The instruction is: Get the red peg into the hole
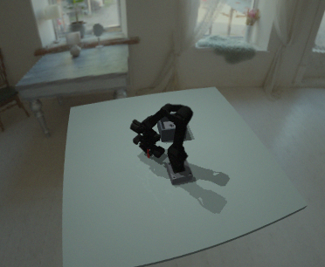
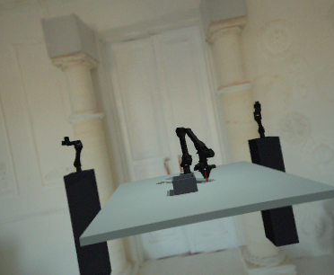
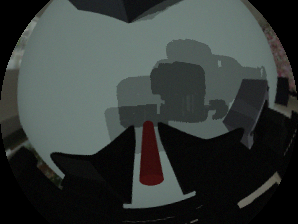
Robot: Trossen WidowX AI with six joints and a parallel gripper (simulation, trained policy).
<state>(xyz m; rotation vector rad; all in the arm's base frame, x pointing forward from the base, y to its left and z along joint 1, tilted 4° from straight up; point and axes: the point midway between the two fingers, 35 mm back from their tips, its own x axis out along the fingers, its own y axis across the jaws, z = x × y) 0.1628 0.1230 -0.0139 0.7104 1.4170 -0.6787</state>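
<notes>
Right now the plate is 17 cm ahead of my gripper tip, 19 cm to the right of it and 3 cm above it. The rest, counted from my gripper tip: grey box 17 cm ahead, 19 cm to the right, 1 cm above; red peg 1 cm behind, 2 cm above.
</notes>
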